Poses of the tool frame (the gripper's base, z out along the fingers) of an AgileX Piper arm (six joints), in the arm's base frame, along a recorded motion.
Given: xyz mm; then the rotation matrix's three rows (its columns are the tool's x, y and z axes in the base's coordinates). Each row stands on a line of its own.
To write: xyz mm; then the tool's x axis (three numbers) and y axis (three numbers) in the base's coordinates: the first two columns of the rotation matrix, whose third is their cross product. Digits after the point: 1 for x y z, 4 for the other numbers. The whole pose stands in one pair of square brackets.
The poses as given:
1:
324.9, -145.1, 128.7
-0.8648, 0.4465, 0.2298
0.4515, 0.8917, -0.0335
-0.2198, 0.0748, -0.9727
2:
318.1, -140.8, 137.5
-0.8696, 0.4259, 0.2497
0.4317, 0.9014, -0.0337
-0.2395, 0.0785, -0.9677
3:
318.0, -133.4, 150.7
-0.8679, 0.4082, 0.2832
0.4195, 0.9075, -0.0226
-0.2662, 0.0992, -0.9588
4:
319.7, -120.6, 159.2
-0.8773, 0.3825, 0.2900
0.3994, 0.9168, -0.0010
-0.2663, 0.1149, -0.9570
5:
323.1, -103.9, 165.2
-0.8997, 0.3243, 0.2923
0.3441, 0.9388, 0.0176
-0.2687, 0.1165, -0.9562
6:
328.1, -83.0, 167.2
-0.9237, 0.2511, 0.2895
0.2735, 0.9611, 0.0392
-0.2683, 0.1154, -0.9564
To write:
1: [324.9, -145.1, 128.7, -0.8648, 0.4515, -0.2198, 0.4465, 0.8917, 0.0748]
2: [318.1, -140.8, 137.5, -0.8696, 0.4317, -0.2395, 0.4259, 0.9014, 0.0785]
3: [318.0, -133.4, 150.7, -0.8679, 0.4195, -0.2662, 0.4082, 0.9075, 0.0992]
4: [319.7, -120.6, 159.2, -0.8773, 0.3994, -0.2663, 0.3825, 0.9168, 0.1149]
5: [323.1, -103.9, 165.2, -0.8997, 0.3441, -0.2687, 0.3243, 0.9388, 0.1165]
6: [328.1, -83.0, 167.2, -0.9237, 0.2735, -0.2683, 0.2511, 0.9611, 0.1154]
